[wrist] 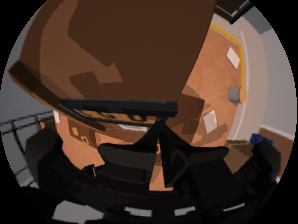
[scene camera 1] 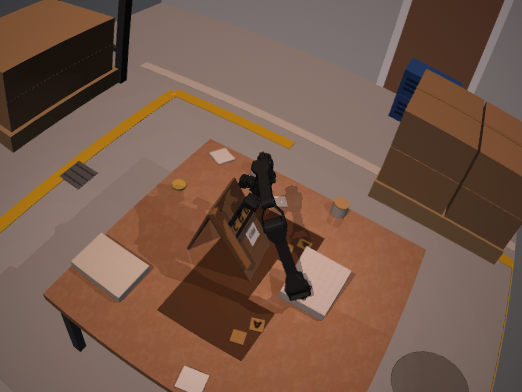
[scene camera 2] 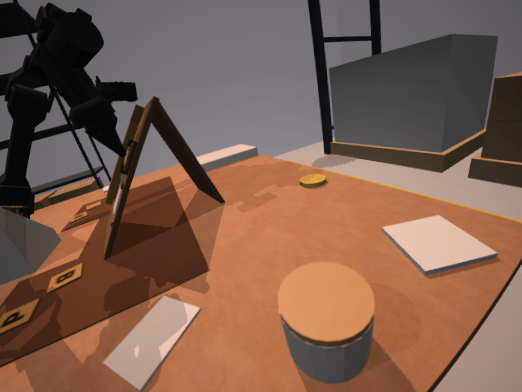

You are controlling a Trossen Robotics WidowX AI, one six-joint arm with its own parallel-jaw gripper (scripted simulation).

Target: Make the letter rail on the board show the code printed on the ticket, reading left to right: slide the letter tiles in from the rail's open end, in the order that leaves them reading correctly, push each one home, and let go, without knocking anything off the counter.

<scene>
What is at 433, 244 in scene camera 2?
A white pad.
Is my gripper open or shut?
Shut.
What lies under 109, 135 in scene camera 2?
My gripper.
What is my gripper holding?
Nothing.
</scene>
